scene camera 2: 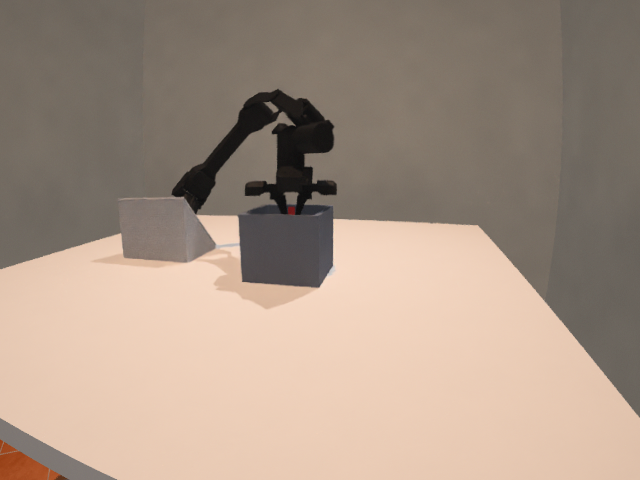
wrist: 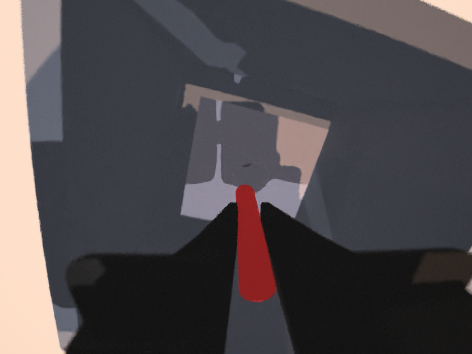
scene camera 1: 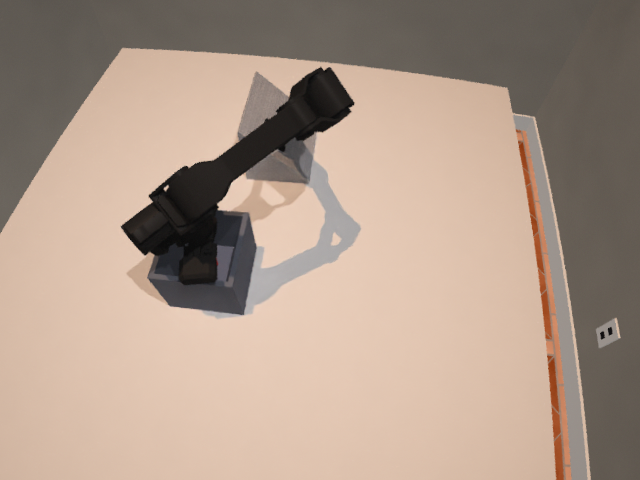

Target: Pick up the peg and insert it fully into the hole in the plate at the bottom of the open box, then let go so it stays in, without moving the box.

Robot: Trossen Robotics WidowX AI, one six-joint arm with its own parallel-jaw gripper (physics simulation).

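Pixels of known places: gripper, between the fingertips: (wrist: 248, 209) (scene camera 1: 208, 256); arm's base, origin of its link: (scene camera 2: 179, 218).
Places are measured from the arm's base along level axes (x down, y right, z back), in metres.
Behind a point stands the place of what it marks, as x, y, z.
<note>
The open box (scene camera 1: 202, 294) {0.012, 0.099, -0.404} (scene camera 2: 280, 250) {0.030, 0.188, -0.324} is dark blue-grey and stands upright on the table. My gripper (scene camera 2: 292, 211) (wrist: 248, 209) {0.005, 0.100, -0.326} is shut on the red peg (scene camera 2: 291, 210) {-0.034, 0.098, -0.327} (wrist: 256, 260) {-0.033, 0.099, -0.327}, with the fingertips down inside the box's opening. A small red bit of the peg (scene camera 1: 217, 263) {0.034, 0.087, -0.326} shows beside the gripper in scene camera 1. In the wrist view the plate (wrist: 200, 202) {0.042, 0.080, -0.357} lies at the box's bottom, partly in shadow. Its round hole (wrist: 247, 166) shows just beyond the peg's far end. The gap between the peg's lower end and the plate is hard to judge.
A grey wedge-shaped block (scene camera 1: 261, 103) {-0.038, 0.035, 0.069} (scene camera 2: 155, 229) {0.018, 0.068, 0.037} stands on the table (scene camera 1: 387, 335) {0.100, -0.261, -0.440} (scene camera 2: 361, 351) {0.100, 0.430, -0.487} near the arm's base. The arm reaches over this block to the box. The box walls surround the fingertips.
</note>
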